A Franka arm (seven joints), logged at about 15 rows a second.
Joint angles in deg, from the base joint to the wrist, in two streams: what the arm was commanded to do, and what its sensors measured. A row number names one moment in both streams.
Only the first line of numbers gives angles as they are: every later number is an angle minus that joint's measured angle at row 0.
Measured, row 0:
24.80 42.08 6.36 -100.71 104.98 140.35 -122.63
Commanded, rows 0 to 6:
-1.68 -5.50 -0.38 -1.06 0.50 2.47 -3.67
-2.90 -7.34 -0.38 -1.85 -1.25 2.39 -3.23
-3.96 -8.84 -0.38 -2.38 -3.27 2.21 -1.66
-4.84 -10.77 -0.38 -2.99 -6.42 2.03 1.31
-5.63 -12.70 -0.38 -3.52 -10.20 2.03 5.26
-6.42 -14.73 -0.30 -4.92 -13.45 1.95 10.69
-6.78 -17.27 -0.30 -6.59 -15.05 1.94 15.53
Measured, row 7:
-5.77 -11.38 -1.19 -1.43 -11.52 0.82 8.76
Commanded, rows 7 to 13:
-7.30 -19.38 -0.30 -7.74 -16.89 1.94 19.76
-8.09 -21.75 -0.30 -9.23 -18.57 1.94 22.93
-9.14 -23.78 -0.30 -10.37 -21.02 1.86 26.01
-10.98 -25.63 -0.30 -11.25 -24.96 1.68 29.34
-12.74 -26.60 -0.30 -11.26 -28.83 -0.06 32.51
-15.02 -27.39 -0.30 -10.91 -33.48 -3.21 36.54
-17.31 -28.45 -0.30 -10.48 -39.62 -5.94 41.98
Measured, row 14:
-12.50 -25.14 -1.19 -8.79 -31.62 -1.28 34.39
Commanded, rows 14 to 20:
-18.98 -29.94 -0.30 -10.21 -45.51 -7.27 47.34
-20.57 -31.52 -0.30 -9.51 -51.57 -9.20 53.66
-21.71 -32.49 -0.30 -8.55 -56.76 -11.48 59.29
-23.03 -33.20 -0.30 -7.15 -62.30 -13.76 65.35
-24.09 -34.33 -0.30 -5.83 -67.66 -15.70 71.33
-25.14 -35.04 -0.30 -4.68 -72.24 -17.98 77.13
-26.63 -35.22 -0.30 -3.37 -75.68 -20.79 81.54
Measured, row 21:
-23.87 -34.08 -1.19 -5.43 -69.42 -16.27 72.73
